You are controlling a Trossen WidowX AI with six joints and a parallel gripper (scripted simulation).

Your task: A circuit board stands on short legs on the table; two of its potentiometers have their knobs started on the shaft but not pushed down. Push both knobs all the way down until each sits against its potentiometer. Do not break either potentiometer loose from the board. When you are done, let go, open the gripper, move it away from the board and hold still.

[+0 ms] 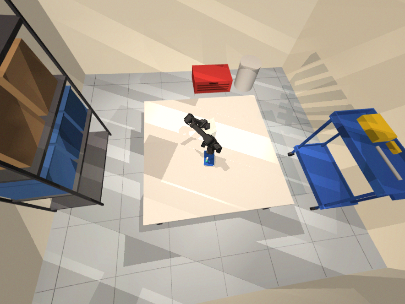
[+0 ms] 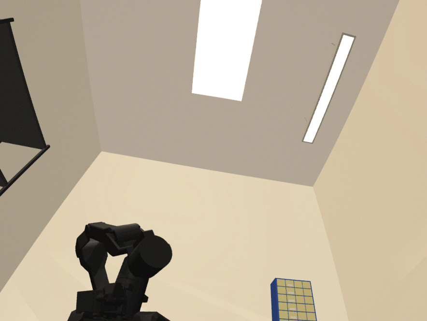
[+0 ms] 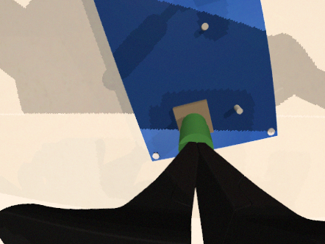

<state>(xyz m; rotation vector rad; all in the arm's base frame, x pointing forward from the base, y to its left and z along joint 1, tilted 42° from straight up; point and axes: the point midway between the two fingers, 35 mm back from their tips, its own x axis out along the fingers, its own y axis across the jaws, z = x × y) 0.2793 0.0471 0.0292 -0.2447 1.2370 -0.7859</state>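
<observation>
My gripper tip is 2 cm above the green knob. Also, from my gripper tip: potentiometer with knob (8 cm ahead, 4 cm to the right).
</observation>
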